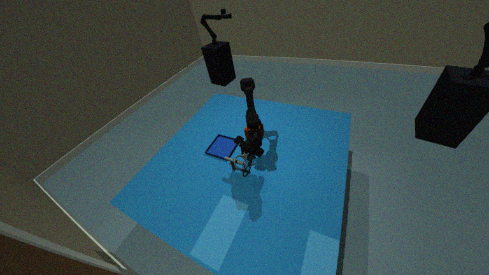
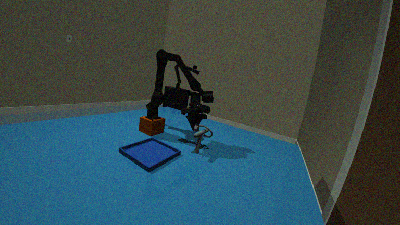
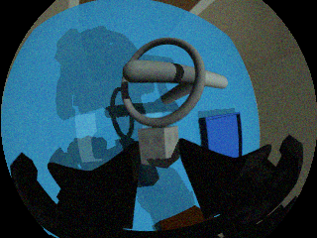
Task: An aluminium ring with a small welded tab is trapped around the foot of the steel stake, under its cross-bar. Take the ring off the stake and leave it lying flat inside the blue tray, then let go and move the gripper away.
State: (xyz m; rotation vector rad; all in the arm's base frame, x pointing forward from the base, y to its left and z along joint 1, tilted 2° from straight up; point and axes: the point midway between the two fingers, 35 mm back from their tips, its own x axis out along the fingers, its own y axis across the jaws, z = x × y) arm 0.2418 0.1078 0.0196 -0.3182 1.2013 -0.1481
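Now: gripper tip 50 mm short of the aluminium ring, 10 mm to the right of it and 10 mm below it. From my gripper tip the other things lie so: blue tray (240 mm to the right, 80 mm below, 40 mm behind).
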